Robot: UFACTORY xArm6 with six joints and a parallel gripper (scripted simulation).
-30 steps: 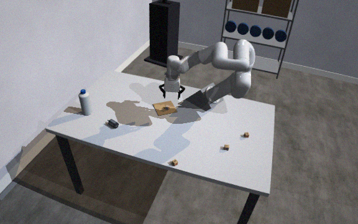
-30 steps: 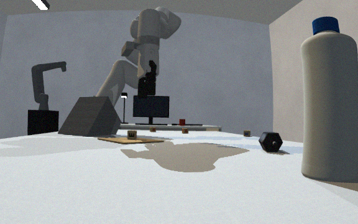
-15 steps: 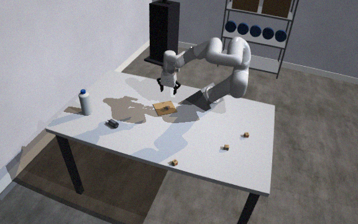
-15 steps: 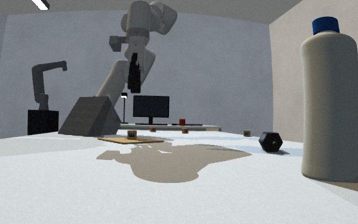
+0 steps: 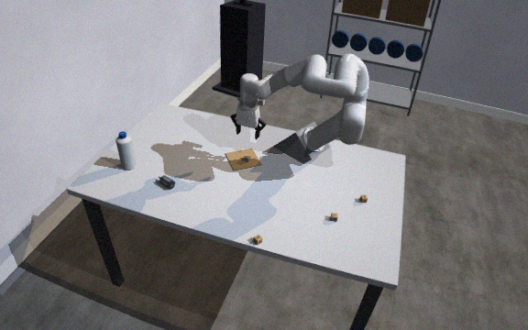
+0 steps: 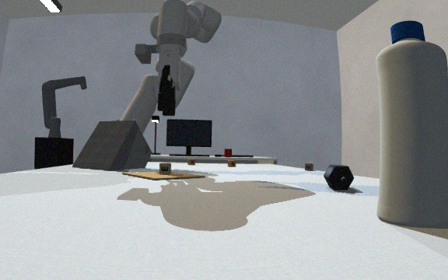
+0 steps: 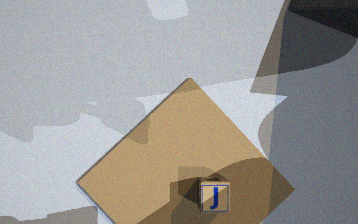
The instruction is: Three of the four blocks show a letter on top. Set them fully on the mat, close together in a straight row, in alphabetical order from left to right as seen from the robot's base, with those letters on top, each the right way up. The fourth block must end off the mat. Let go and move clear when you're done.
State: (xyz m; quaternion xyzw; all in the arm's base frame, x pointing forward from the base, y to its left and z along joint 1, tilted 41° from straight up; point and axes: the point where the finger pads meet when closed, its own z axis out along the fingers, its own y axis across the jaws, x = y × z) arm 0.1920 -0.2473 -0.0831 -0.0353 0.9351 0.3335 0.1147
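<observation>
Right now my hand is 15 cm above the tan mat and 2 cm to the left of it. The rest, counted from my hand: white bottle (45 cm to the right, 34 cm ahead, 7 cm below); black hexagonal object (35 cm ahead, 21 cm to the right, 14 cm below).
</observation>
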